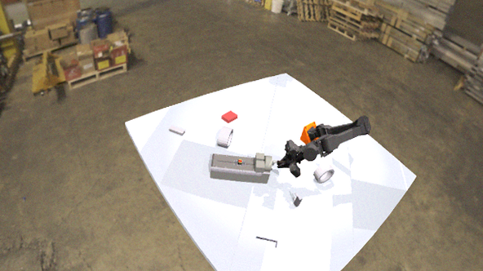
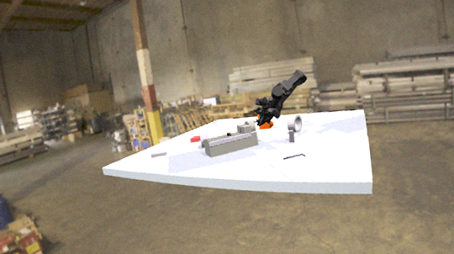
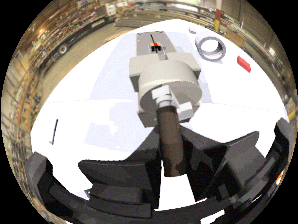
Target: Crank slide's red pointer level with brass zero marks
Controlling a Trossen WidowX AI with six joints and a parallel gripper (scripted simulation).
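My gripper tip is 10 mm past the dark crank handle, 10 mm to the right of it and 30 mm below it. The rest, counted from my gripper tip: hex key 270 mm ahead, 220 mm to the left, 90 mm below; then red pointer 100 mm ahead, 130 mm to the right, 10 mm below; then small clip 30 mm ahead, 170 mm to the left, 60 mm below.
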